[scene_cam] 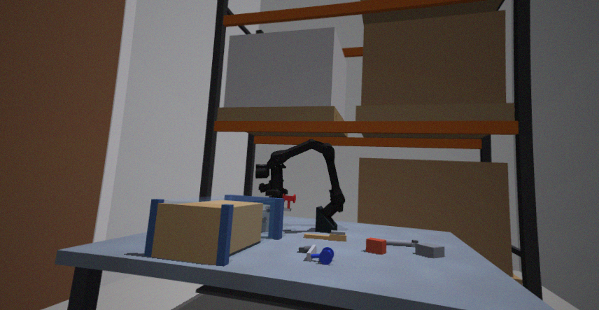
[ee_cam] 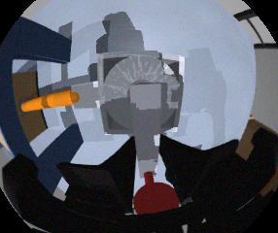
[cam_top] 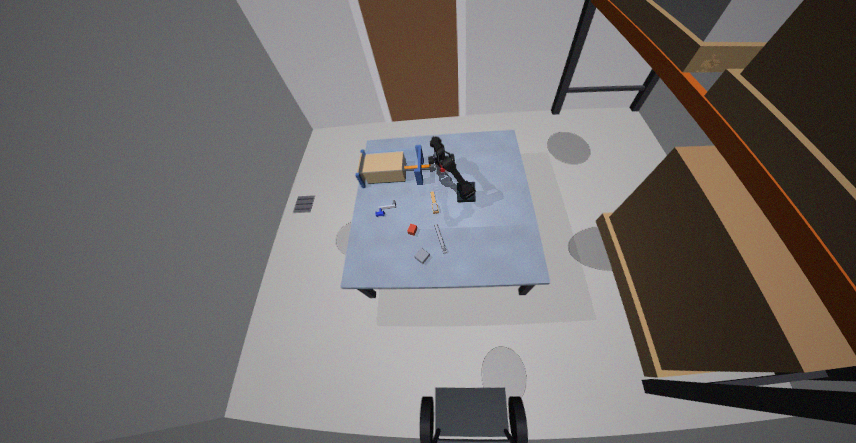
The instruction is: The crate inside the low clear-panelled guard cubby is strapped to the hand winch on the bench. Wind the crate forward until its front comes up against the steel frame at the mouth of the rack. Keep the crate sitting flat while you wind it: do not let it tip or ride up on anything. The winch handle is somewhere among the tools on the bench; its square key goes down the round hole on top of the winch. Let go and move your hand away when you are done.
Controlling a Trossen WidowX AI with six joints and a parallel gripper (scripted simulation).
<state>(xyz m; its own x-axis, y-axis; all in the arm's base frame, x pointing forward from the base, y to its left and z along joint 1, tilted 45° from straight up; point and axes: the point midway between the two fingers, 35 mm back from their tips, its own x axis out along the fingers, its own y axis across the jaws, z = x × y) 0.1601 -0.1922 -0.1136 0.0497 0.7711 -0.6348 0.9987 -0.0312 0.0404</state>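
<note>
Right now my gripper tip is 50 mm to the right of the red knob and 50 mm below it. The rest, counted from my gripper tip: blue frame (160 mm ahead, 60 mm to the right, 10 mm above); then winch handle (20 mm to the left, 20 mm above); then grey winch (60 mm to the right, 60 mm below, 10 mm behind).
</note>
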